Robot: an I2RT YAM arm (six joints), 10 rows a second.
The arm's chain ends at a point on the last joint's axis. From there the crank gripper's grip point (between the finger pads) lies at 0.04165 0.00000 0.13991 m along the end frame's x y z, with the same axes.
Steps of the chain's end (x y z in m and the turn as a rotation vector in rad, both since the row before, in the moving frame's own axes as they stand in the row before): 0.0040 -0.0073 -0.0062 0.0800 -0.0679 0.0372; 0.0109 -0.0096 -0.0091 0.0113 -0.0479 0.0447; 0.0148 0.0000 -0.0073 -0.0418 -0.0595 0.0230; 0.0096 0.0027 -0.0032 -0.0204 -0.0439 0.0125; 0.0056 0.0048 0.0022 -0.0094 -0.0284 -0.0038; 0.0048 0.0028 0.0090 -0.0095 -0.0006 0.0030; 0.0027 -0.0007 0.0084 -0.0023 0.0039 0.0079; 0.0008 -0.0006 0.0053 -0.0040 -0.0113 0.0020
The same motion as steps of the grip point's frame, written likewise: -0.0054 -0.0172 -0.0041 0.0800 -0.0679 0.0372; 0.0041 -0.0095 -0.0073 0.0113 -0.0479 0.0447; 0.0063 0.0068 -0.0052 -0.0418 -0.0595 0.0230; 0.0034 0.0061 -0.0015 -0.0204 -0.0439 0.0125; 0.0016 0.0060 0.0033 -0.0094 -0.0284 -0.0038; 0.0047 0.0043 0.0090 -0.0095 -0.0006 0.0030; 0.0032 0.0000 0.0082 -0.0023 0.0039 0.0079; -0.0008 0.0000 0.0058 -0.0040 -0.0113 0.0020
